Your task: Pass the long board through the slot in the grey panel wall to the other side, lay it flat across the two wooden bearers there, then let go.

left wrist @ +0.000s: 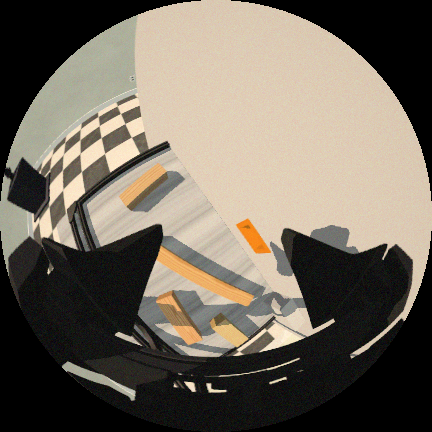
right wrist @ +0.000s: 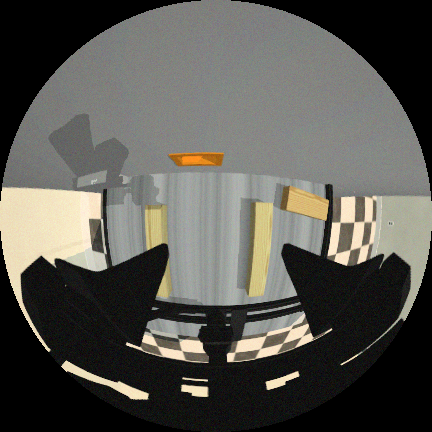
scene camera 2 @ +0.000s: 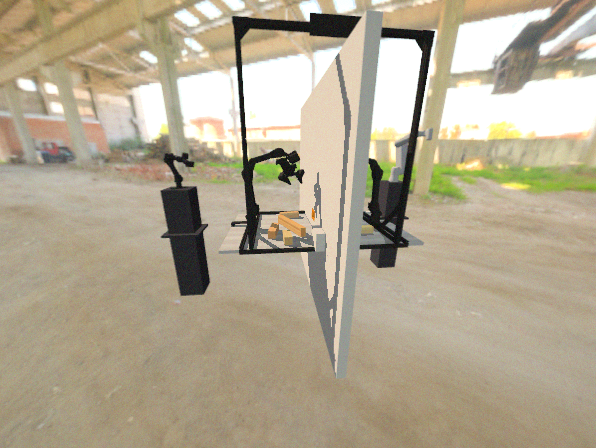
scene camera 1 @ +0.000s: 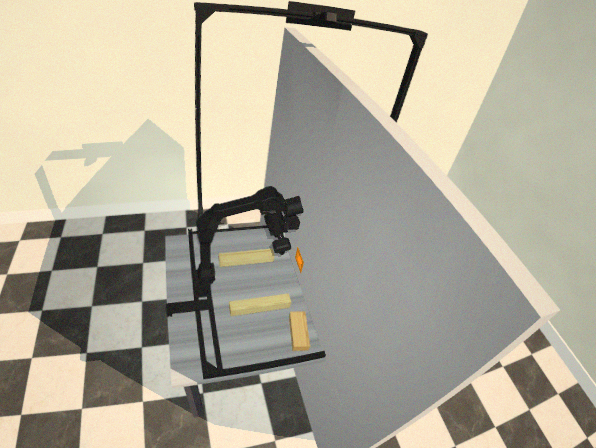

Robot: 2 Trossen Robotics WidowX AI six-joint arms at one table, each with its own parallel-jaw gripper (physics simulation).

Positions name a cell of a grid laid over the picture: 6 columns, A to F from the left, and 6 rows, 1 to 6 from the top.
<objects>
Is my left gripper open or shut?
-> Open.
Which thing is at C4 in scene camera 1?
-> My right gripper.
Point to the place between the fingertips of my left gripper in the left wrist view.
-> D4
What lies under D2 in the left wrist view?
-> A grey panel wall.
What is my left gripper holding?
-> Nothing.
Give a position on a grey panel wall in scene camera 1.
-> E4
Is my right gripper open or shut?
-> Open.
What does my right gripper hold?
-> Nothing.
</objects>
